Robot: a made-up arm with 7 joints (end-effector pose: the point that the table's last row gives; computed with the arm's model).
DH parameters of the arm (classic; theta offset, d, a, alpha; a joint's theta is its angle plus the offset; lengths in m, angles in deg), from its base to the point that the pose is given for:
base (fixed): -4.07 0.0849 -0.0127 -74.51
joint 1: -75.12 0.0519 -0.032 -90
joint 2: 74 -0.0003 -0.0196 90
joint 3: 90 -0.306 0.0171 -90
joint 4: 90 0.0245 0.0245 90
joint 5: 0 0.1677 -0.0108 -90
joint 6: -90 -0.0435 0.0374 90
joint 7: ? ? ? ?
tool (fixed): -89.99 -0.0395 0 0
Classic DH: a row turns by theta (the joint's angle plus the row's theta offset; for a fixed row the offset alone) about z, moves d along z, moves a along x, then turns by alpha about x.
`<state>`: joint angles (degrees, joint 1 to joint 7).
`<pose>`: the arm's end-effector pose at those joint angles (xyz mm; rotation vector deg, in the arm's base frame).
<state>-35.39 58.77 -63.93 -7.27 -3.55 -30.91 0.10</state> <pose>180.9 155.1 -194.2 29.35 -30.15 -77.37</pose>
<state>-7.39 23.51 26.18 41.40 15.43 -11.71 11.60</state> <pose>113.5 287.3 -354.9 38.48 17.69 27.18</pose>
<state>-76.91 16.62 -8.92 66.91 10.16 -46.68 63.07</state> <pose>504.1 29.1 -44.6 8.28 -64.96 38.60</pose>
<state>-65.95 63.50 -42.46 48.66 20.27 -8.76 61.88</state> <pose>416.0 355.7 -18.2 95.33 -55.18 34.02</pose>
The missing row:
joint 7: 90 0.0413 -0.0232 -14.33
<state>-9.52 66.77 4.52 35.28 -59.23 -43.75 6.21</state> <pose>207.0 422.1 -39.5 21.05 -40.52 29.79</pose>
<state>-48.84 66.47 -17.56 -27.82 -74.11 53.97 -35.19</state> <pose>229.2 164.7 72.2 0.59 20.81 -77.65</pose>
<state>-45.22 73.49 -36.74 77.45 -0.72 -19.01 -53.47</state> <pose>209.8 486.5 -66.1 49.42 57.88 -29.53</pose>
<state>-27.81 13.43 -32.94 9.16 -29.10 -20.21 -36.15</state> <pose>225.5 -15.0 -213.6 -20.55 -28.15 -68.32</pose>
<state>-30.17 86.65 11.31 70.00 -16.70 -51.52 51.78</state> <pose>191.0 518.1 113.5 66.58 -64.33 73.84</pose>
